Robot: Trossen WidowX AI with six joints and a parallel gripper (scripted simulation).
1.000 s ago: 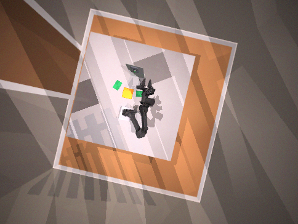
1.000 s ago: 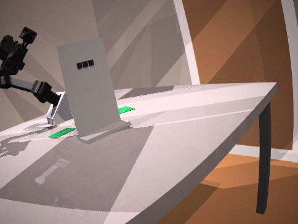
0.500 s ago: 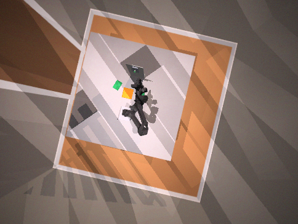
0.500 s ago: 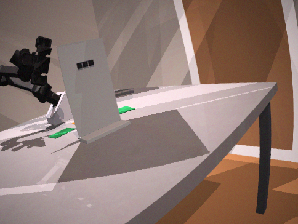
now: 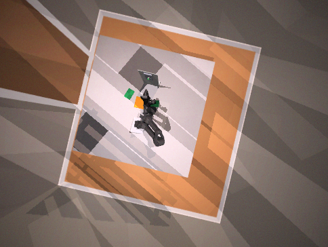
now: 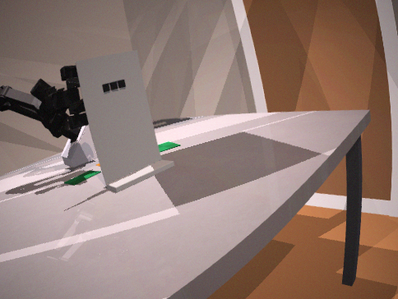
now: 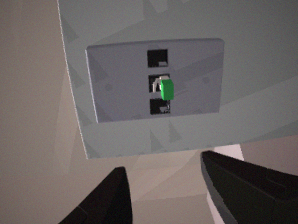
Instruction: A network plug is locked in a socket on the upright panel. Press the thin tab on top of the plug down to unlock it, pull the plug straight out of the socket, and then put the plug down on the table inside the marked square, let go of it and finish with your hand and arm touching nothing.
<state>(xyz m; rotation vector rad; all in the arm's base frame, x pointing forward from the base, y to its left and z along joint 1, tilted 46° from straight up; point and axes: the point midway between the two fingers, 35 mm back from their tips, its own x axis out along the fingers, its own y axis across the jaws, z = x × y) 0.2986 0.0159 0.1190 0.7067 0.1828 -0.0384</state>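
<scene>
My gripper tip is now 110 mm short of the network plug and 10 mm above it. Round my gripper tip: orange square: 240 mm below, 90 mm to the left, 90 mm behind; then grey upright panel: 130 mm ahead, 100 mm below.
</scene>
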